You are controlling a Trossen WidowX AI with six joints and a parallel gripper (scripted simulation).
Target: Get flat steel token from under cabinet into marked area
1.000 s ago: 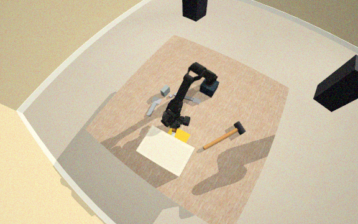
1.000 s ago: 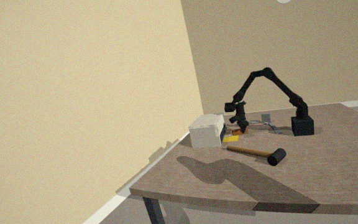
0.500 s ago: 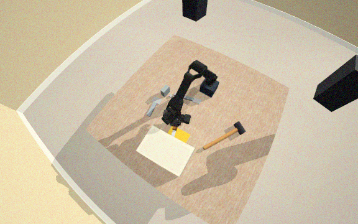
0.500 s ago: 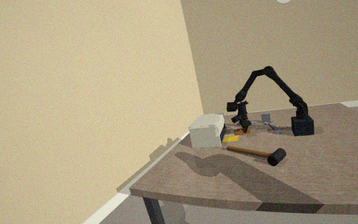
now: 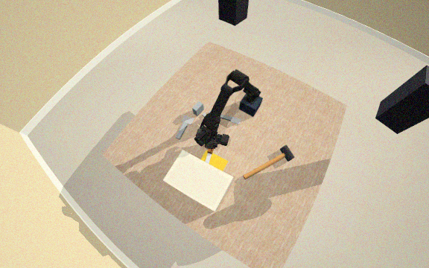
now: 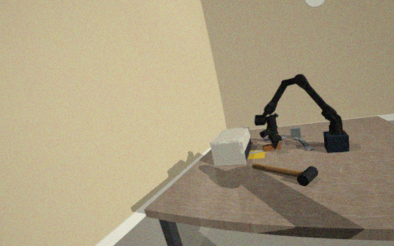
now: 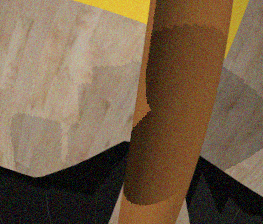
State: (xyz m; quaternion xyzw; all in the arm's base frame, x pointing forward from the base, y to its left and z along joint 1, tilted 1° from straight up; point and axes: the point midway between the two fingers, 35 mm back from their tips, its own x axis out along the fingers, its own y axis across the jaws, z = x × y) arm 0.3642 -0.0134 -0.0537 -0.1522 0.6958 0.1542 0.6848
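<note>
Right now my gripper tip is 110 mm past the tiny cube and 170 mm to the left of it. From my gripper tip the other things lie so: grey t-shaped tool 30 mm ahead, 220 mm to the right; then grey flat tool 190 mm behind, 40 mm to the right; then grey block 110 mm behind, 220 mm to the right, 30 mm above.
</note>
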